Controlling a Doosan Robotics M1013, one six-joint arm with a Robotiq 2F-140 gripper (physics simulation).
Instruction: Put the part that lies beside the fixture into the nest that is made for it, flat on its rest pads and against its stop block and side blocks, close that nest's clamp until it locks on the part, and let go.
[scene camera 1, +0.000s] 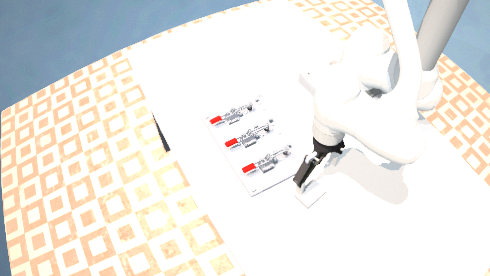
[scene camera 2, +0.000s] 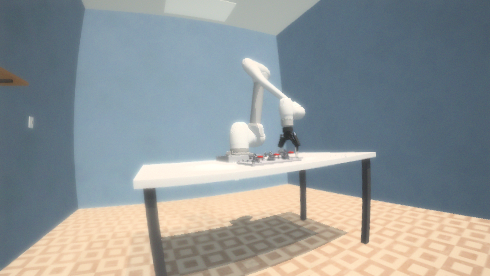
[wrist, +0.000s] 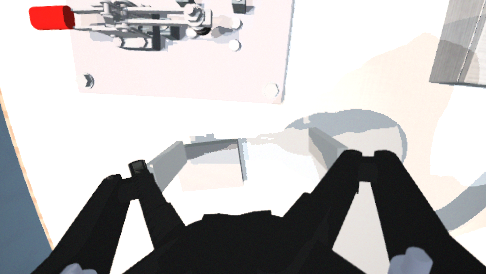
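Where they show: gripper, fingertip midpoint: (scene camera 1: 316, 176) (wrist: 245, 145); arm's base at its link origin: (scene camera 2: 239, 155).
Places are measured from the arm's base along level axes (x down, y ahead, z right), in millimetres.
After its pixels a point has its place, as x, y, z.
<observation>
The part, a pale square plate (scene camera 1: 310, 196) @[24, 444, -220] (wrist: 212, 175) @[24, 431, -220], lies flat on the table beside the fixture. My gripper (scene camera 1: 308, 184) (scene camera 2: 289, 149) @[18, 387, -182] (wrist: 245, 145) @[18, 387, -182] is wide open and empty, with its fingers low at the part. In the wrist view the part shows between the fingertips, much nearer the left one, and a shadow crosses its upper edge. The fixture (scene camera 1: 272, 183) @[23, 504, -114] (wrist: 175, 75) @[24, 457, -101] is a pale base plate with three clamps in a row, each with a red handle (scene camera 1: 248, 168) @[-23, 544, -51] (wrist: 51, 18) @[-23, 535, -50]. In scene camera 2 the part cannot be made out.
The fixture's near corner, with a bolt head (wrist: 271, 90) @[17, 357, -124], lies close to the fingers. The arm's grey metal base block (wrist: 457, 55) @[14, 169, -100] is at the upper right of the wrist view. The white table (scene camera 1: 185, 75) @[39, 459, 481] (scene camera 2: 175, 173) @[39, 479, 645] carries the fixture and the arm.
</observation>
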